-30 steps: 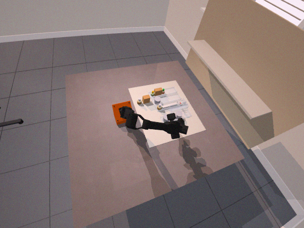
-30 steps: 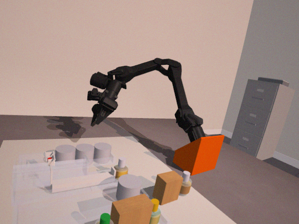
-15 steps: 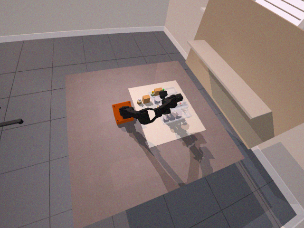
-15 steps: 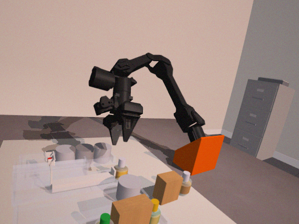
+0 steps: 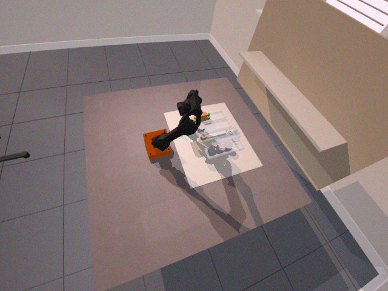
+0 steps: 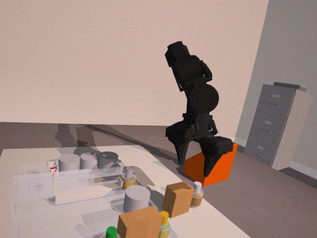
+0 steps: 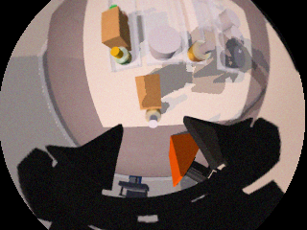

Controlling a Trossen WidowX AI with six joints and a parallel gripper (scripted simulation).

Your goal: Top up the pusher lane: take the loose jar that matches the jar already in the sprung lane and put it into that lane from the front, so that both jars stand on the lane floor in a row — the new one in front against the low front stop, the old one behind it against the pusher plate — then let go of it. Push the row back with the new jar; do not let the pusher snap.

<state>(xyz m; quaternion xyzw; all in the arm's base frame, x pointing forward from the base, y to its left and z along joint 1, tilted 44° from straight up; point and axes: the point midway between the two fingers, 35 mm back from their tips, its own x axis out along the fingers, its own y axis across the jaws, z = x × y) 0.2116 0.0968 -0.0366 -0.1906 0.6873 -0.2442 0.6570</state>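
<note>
The brown box is 8 cm below my gripper tip and 4 cm ahead of it. Round my gripper tip: clear sprung lane 27 cm ahead, 14 cm to the right, 9 cm below.
</note>
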